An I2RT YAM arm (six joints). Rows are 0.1 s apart.
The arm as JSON. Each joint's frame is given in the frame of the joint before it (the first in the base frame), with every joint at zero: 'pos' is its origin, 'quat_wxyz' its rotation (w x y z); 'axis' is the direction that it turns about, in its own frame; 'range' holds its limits. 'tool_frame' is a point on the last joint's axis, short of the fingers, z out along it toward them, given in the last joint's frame.
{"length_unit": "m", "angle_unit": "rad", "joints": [
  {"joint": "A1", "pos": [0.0, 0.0, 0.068], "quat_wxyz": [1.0, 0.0, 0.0, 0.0], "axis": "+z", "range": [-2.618, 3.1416]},
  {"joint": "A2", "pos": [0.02, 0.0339, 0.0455], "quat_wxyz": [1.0, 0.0, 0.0, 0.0], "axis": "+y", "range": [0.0, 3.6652]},
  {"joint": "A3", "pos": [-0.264, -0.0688, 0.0], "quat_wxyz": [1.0, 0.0, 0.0, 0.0], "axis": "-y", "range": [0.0, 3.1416]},
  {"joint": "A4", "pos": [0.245, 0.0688, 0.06], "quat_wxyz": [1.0, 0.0, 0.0, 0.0], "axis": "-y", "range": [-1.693, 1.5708]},
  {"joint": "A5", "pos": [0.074, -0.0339, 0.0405], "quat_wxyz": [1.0, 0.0, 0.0, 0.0], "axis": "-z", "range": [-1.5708, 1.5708]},
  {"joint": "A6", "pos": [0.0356, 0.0, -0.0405], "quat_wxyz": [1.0, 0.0, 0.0, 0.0], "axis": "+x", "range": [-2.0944, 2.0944]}
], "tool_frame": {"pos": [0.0, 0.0, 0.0], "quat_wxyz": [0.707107, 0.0, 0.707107, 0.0]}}
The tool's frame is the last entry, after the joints.
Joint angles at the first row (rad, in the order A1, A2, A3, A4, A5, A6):
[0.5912, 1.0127, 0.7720, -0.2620, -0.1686, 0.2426]
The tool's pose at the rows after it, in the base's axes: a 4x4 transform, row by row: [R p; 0 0 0 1], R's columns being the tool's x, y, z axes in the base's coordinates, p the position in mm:
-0.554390 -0.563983 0.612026 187.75; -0.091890 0.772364 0.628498 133.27; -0.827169 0.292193 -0.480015 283.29; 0 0 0 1
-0.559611 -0.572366 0.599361 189.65; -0.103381 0.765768 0.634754 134.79; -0.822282 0.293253 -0.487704 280.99; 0 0 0 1
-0.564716 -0.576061 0.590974 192.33; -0.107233 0.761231 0.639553 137.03; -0.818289 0.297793 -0.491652 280.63; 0 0 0 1
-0.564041 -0.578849 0.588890 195.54; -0.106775 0.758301 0.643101 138.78; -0.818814 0.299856 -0.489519 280.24; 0 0 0 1
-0.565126 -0.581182 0.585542 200.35; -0.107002 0.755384 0.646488 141.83; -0.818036 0.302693 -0.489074 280.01; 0 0 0 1
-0.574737 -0.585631 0.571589 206.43; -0.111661 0.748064 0.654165 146.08; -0.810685 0.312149 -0.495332 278.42; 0 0 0 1
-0.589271 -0.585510 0.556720 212.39; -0.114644 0.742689 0.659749 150.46; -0.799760 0.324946 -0.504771 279.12; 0 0 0 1
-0.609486 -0.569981 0.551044 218.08; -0.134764 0.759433 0.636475 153.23; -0.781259 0.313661 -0.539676 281.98; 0 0 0 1
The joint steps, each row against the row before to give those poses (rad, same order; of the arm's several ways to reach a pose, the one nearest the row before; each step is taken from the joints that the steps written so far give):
[-0.0021, 0.0116, 0.0020, 0.0022, -0.0150, -0.0048]
[-0.0012, 0.0137, 0.0010, 0.0023, -0.0134, -0.0070]
[0.0004, 0.0170, 0.0087, 0.0027, -0.0085, 0.0002]
[-0.0023, 0.0159, 0.0055, 0.0121, -0.0062, -0.0009]
[-0.0013, 0.0253, 0.0120, 0.0131, -0.0059, 0.0000]
[-0.0014, 0.0352, 0.0159, 0.0098, -0.0157, 0.0015]
[-0.0004, 0.0348, 0.0273, -0.0059, -0.0135, 0.0065]
[-0.0010, 0.0338, 0.0466, -0.0530, 0.0159, -0.0076]

